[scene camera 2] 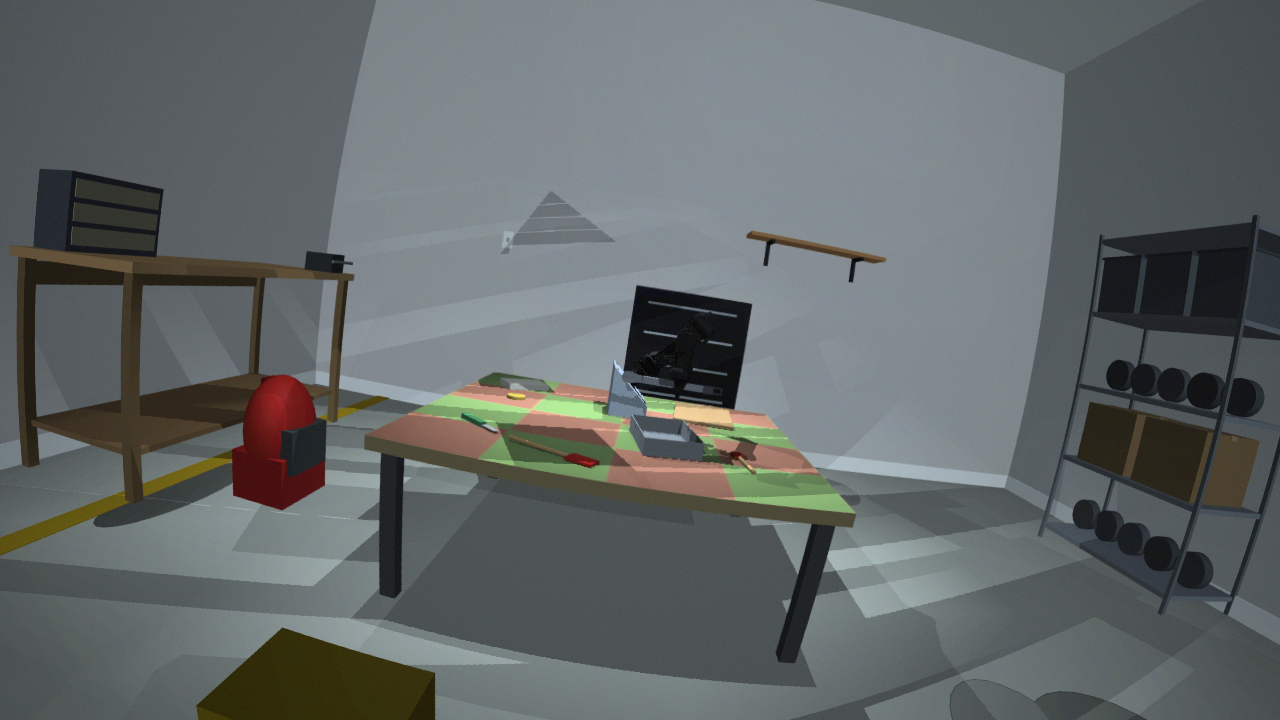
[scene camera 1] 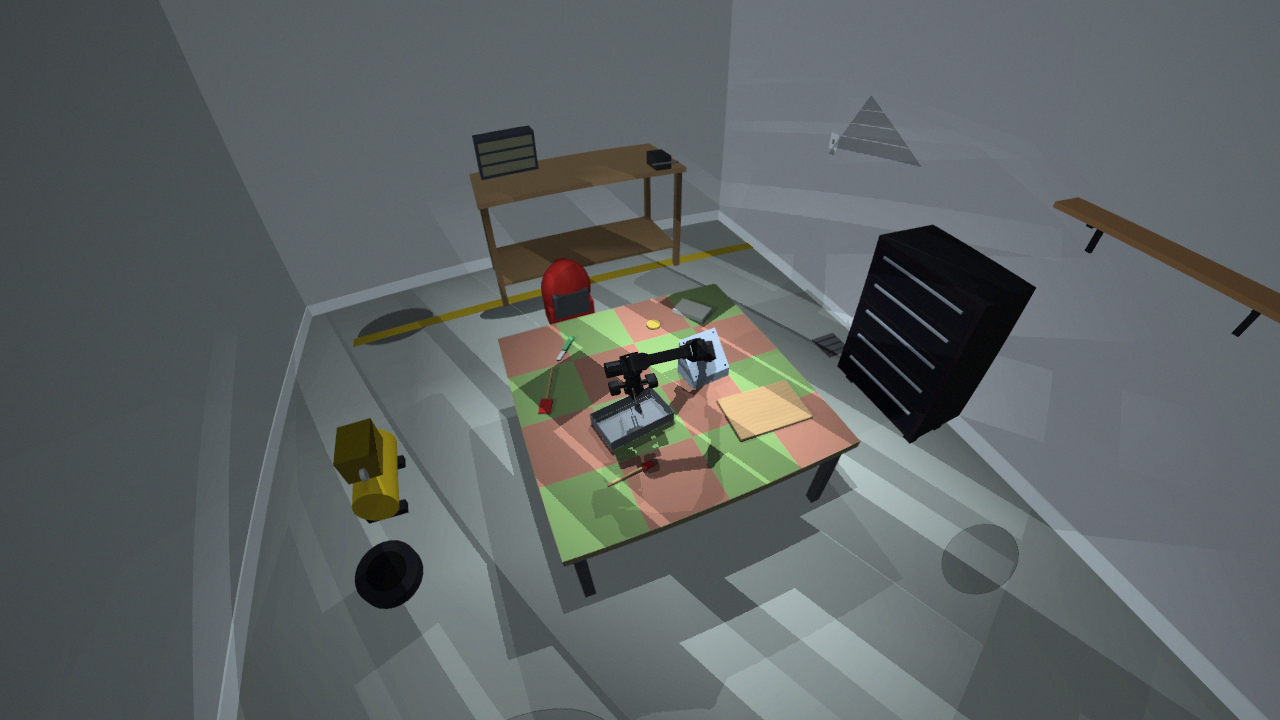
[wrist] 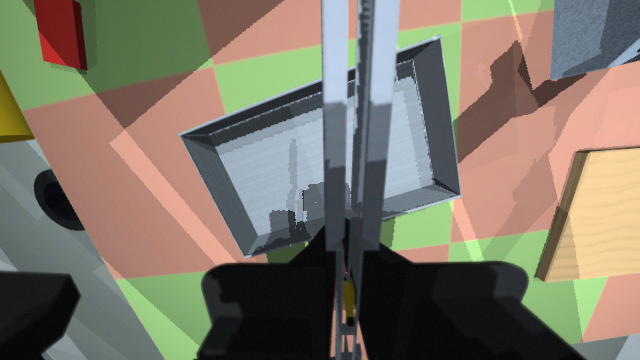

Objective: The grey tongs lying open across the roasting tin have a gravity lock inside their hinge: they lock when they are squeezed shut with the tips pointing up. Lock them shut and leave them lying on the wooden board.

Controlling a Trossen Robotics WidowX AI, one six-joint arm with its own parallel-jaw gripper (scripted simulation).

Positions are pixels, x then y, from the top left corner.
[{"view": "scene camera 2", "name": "my gripper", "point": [676,398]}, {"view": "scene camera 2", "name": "grey roasting tin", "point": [659,437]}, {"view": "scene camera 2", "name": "wooden board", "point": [720,418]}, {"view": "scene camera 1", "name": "grey roasting tin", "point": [618,423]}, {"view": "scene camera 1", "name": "wooden board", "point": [752,413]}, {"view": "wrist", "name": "my gripper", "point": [337,224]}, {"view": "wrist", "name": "grey roasting tin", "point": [262,165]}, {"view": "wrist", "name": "wooden board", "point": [587,240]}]
